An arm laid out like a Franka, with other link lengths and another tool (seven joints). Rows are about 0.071 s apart.
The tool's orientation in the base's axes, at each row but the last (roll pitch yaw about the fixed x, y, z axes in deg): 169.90, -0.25, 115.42; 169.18, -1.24, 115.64; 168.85, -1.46, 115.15; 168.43, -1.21, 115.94
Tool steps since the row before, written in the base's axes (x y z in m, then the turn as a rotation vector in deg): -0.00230, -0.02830, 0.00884, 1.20, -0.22, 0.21; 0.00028, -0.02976, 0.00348, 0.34, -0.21, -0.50; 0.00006, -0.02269, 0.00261, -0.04, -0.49, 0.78; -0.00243, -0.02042, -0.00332, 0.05, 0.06, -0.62
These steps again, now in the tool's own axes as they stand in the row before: -0.02453, -0.01244, -0.01130, -0.71, 1.01, -0.04; -0.02687, -0.01164, -0.00636, -0.35, 0.12, 0.52; -0.02049, -0.00880, -0.00493, -0.41, -0.09, -0.82; -0.01737, -0.01148, 0.00066, 0.02, -0.05, 0.62
